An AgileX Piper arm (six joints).
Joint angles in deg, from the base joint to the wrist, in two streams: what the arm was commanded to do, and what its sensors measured. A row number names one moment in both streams.
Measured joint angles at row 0:
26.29, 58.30, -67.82, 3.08, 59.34, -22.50
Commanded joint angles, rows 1 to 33:
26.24, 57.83, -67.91, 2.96, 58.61, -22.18
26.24, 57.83, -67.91, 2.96, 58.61, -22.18
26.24, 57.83, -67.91, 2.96, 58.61, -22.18
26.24, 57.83, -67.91, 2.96, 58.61, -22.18
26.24, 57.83, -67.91, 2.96, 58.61, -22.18
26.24, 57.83, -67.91, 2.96, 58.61, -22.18
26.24, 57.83, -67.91, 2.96, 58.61, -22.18
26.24, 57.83, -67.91, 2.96, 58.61, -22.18
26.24, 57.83, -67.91, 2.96, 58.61, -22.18
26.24, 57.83, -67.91, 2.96, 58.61, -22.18
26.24, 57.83, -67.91, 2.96, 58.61, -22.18
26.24, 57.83, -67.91, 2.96, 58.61, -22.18
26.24, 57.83, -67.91, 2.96, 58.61, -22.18
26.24, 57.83, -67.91, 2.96, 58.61, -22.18
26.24, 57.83, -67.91, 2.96, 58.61, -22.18
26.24, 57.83, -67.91, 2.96, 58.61, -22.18
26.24, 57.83, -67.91, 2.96, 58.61, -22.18
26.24, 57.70, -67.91, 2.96, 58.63, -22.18
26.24, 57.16, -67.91, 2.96, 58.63, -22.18
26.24, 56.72, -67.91, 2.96, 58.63, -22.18
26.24, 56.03, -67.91, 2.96, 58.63, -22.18
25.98, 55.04, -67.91, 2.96, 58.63, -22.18
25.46, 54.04, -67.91, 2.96, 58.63, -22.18
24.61, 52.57, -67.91, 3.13, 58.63, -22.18
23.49, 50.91, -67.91, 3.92, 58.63, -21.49
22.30, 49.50, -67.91, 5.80, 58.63, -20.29
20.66, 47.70, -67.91, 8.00, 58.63, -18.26
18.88, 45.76, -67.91, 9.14, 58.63, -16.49
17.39, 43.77, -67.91, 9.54, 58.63, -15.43
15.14, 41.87, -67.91, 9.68, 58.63, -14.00
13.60, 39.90, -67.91, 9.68, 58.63, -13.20
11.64, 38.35, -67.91, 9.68, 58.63, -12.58
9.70, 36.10, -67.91, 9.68, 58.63, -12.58
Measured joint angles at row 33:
16.12, 42.95, -67.82, 8.86, 59.22, -15.40
